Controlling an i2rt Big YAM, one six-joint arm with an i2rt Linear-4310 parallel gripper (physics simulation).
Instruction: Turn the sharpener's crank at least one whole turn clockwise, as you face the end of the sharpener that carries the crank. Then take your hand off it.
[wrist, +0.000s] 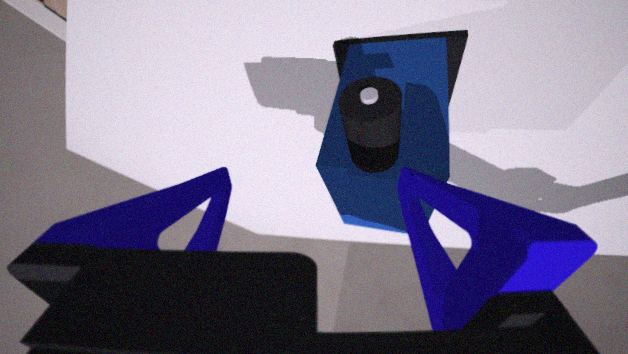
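The sharpener is a blue angular body with a black back edge, standing on the white table top right of the middle of the wrist view. A black cylindrical knob with a light round dot on its end stands out in front of the blue body, toward the camera. The rest of the crank cannot be made out behind the knob. My gripper is open with nothing between its blue fingers. The right fingertip overlaps the lower part of the sharpener in the view, just below and right of the knob; the left fingertip is well to the left. Whether anything touches cannot be told.
The white table top has its edges at the left and bottom of the view, with grey floor beyond. Grey shadows fall on both sides of the sharpener. A small tan and dark patterned patch shows at the top left.
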